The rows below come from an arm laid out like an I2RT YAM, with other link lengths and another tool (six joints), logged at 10 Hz.
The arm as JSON. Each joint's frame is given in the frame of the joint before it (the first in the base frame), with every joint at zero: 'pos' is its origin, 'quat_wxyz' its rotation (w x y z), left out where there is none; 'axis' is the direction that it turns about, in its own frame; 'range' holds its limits. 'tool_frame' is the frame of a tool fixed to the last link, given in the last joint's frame.
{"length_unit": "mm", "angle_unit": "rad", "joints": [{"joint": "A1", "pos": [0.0, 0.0, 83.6], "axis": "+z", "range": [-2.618, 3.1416]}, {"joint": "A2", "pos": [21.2, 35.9, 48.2], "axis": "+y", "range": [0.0, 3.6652]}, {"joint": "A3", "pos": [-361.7, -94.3, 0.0], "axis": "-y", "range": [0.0, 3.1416]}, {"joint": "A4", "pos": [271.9, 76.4, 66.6], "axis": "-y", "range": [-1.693, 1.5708]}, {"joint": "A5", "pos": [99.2, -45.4, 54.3], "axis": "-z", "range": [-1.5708, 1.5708]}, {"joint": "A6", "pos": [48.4, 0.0, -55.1], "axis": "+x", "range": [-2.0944, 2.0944]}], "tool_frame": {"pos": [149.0, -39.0, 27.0], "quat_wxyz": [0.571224, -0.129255, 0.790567, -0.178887]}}
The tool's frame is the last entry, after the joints.
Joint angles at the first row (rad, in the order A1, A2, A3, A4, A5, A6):
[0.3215, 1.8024, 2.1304, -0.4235, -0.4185, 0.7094]
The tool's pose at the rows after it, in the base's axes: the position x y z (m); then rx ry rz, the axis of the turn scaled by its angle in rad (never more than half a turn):
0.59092 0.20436 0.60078 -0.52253 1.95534 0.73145
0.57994 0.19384 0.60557 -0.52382 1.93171 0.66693
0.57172 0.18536 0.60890 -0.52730 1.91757 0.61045
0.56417 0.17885 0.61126 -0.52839 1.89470 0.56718
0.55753 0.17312 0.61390 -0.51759 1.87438 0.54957
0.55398 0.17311 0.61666 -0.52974 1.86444 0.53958
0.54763 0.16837 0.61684 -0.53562 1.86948 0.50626
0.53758 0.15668 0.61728 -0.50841 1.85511 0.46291
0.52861 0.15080 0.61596 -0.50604 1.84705 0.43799
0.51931 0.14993 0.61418 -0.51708 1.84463 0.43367
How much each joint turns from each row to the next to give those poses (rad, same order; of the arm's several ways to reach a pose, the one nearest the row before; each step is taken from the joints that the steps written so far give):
[-0.0005, -0.0514, -0.0883, 0.0530, 0.0108, -0.0161]
[0.0001, -0.0504, -0.0695, 0.0345, 0.0322, -0.0445]
[-0.0004, -0.0347, -0.0426, 0.0144, 0.0258, -0.0411]
[0.0008, -0.0356, -0.0570, 0.0388, 0.0212, -0.0304]
[-0.0006, -0.0299, -0.0476, 0.0385, 0.0148, -0.0065]
[0.0008, -0.0087, -0.0073, 0.0040, -0.0030, -0.0132]
[0.0001, -0.0186, -0.0109, -0.0178, 0.0130, -0.0269]
[0.0001, -0.0447, -0.0650, 0.0368, 0.0396, -0.0171]
[-0.0002, -0.0331, -0.0457, 0.0187, 0.0133, -0.0167]
[0.0028, -0.0267, -0.0309, 0.0032, -0.0030, -0.0087]

